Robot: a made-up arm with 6 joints.
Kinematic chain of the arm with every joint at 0, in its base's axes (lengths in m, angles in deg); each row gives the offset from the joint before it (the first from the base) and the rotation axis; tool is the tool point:
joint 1: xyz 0 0 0.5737 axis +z
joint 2: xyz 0.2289 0 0 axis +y
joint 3: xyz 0 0 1.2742 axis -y
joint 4: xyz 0 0 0.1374 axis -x
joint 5: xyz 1.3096 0 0 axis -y
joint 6: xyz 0.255 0 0 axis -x
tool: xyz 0 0 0
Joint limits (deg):
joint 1: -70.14..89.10
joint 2: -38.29..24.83
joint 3: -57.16..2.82
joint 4: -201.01..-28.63
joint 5: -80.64..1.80
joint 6: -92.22..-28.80
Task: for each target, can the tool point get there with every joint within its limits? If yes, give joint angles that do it. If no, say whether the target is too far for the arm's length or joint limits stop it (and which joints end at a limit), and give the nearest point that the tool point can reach.
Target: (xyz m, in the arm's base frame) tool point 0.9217 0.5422 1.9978
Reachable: yes | joints 30.53 -32.70 -27.29 -180.96 -15.64 -75.09
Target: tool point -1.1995 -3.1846 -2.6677
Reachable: no: too far | nearest point 0.4325 -1.2930 0.2856 | short by 3.868 m
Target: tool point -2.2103 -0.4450 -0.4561
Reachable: no: joint limits stop it (at a limit: joint 1, joint 2, joint 3) | nearest point -0.1823 0.9457 0.3711 | short by 2.594 m
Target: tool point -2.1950 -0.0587 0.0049
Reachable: no: joint limits stop it (at a limit: joint 1, joint 2, joint 3, joint 5) | nearest point -0.2044 0.9700 0.3943 | short by 2.274 m
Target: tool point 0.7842 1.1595 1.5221
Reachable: yes | joints 53.20 -13.86 -37.51 -160.65 -52.02 -39.72
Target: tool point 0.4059 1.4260 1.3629
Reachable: yes | joints 69.67 -8.88 -37.00 -138.52 -42.82 -82.63
